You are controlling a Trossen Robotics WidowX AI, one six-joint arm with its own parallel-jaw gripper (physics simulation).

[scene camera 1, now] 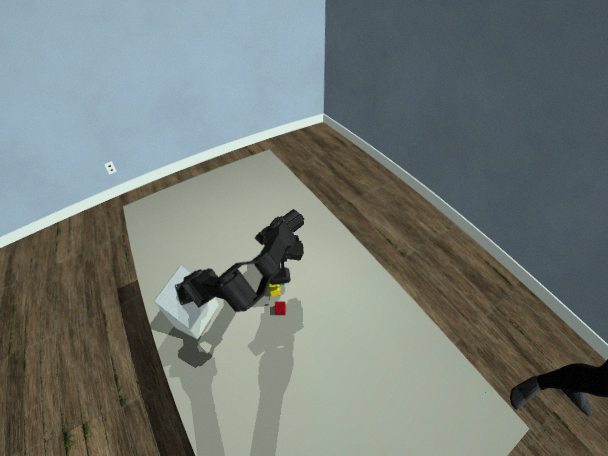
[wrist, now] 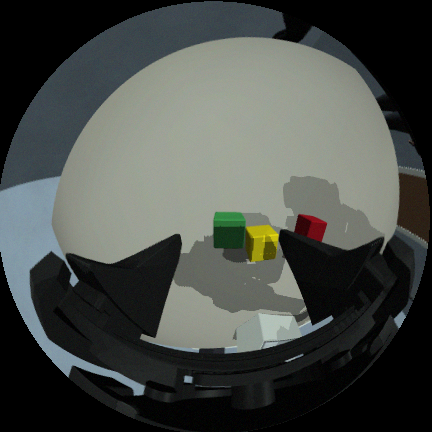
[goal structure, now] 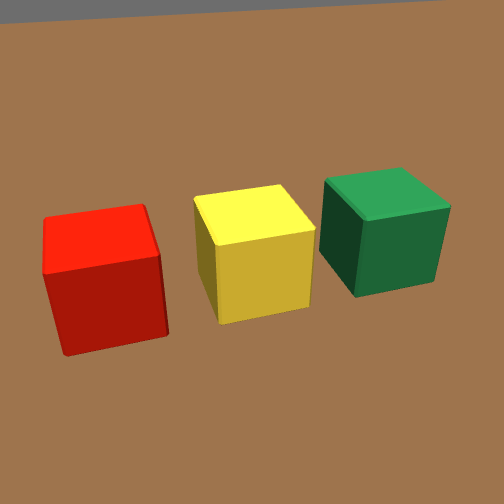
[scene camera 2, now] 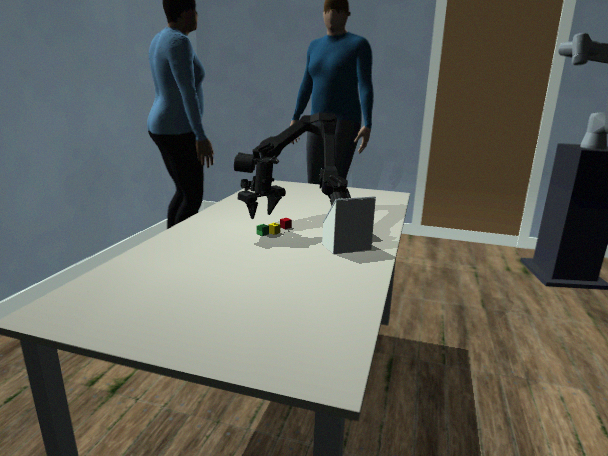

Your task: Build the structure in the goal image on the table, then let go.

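Where they show: gripper, fingertip midpoint: point(wrist: 231, 237) point(scene camera 2: 260, 216); arm's base at its link origin: point(scene camera 1: 187, 292) point(scene camera 2: 344, 208).
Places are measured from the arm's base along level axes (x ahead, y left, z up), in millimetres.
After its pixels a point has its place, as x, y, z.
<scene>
A green cube point(scene camera 2: 262, 230) @(285, -67, -115) point(wrist: 229, 230) @(291, -90, -104) sits on the table point(scene camera 1: 380, 360) @(318, -520, -136) point(scene camera 2: 215, 310) @(306, 470, -136) point(wrist: 200, 110) @(427, -154, -137), close beside a yellow cube point(scene camera 1: 275, 290) @(242, -121, -105) point(scene camera 2: 274, 229) @(245, -88, -116) point(wrist: 262, 243) @(256, -110, -104). Whether the two touch is unclear. In scene camera 1 the green cube is mostly hidden behind the arm. A red cube point(scene camera 1: 280, 308) @(210, -185, -104) point(scene camera 2: 285, 223) @(213, -156, -114) point(wrist: 310, 228) @(229, -171, -104) sits on the table apart from them, on the yellow cube's side. My gripper point(scene camera 2: 261, 216) @(297, -94, -72) point(wrist: 231, 237) @(297, -94, -72) is open and empty, above the green cube with its fingers pointing down. A fingertip partly covers the red cube in the wrist view.
A pale wedge-shaped block point(scene camera 1: 163, 298) @(-70, 3, 35) point(scene camera 2: 354, 226) @(-35, 37, -47) point(wrist: 270, 330) @(46, -30, -87) stands near the table edge by the arm's base. Its slanted face carries no picture that I can make out. Two people point(scene camera 2: 175, 85) point(scene camera 2: 340, 75) stand beyond the table.
</scene>
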